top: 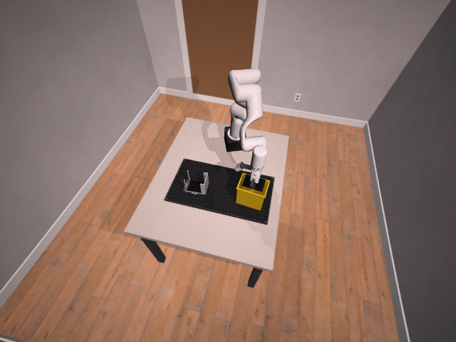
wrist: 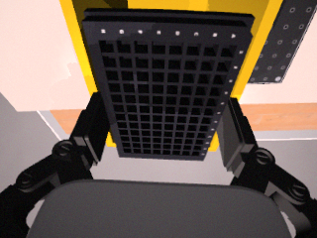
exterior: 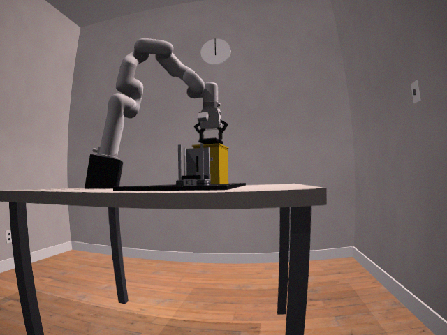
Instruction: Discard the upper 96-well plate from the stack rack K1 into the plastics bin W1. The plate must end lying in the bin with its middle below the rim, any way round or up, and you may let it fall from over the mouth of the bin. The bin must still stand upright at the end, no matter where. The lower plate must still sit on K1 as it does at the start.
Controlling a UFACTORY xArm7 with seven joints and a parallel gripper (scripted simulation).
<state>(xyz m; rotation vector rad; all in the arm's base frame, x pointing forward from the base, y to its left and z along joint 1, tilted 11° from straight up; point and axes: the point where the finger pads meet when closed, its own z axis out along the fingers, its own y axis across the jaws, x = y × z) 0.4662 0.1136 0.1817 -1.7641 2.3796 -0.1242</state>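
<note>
Now: hand 1 cm above the black 96-well plate. The rest, counted from my hand: rack label K1: 46 cm to the right, 20 cm below, 8 cm behind; then yellow bin W1: 12 cm below.
</note>
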